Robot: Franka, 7 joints.
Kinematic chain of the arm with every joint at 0, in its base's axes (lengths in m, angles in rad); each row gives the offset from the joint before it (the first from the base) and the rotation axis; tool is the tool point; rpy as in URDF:
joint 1: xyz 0 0 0.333 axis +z
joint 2: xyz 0 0 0 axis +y
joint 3: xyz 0 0 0.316 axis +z
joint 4: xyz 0.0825 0 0 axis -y
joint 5: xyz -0.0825 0 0.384 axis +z
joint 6: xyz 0 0 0 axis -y
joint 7: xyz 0.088 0 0 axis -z
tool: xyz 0 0 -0.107 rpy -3.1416 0 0
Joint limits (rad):
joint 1: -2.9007..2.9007
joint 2: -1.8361..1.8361
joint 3: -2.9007..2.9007
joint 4: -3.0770..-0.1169
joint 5: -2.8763..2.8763
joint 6: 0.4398..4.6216
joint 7: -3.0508..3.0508
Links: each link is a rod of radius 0.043 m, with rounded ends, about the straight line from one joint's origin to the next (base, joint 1, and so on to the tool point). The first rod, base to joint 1, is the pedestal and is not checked.
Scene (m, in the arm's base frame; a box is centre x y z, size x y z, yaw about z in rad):
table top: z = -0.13
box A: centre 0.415 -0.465 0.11 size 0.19 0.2 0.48 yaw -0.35
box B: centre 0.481 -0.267 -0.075 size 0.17 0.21 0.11 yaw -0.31
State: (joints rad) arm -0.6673 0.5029 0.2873 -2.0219 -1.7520 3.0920 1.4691
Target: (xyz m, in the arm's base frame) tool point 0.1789 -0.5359 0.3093
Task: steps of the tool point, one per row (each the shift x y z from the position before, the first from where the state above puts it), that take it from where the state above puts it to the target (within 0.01 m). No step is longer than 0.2 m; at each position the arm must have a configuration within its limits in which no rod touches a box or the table.
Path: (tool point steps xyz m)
1: -0.1026 0.0601 -0.0919
2: -0.1256 0.0445 -0.0531
3: -0.1334 0.0262 -0.0121
4: -0.0630 -0.0894 0.0221
5: -0.0796 -0.0291 0.0223
6: 0.0580 -0.1456 0.0149
7: 0.0436 -0.1418 0.0661
8: 0.0223 -0.1206 0.1136

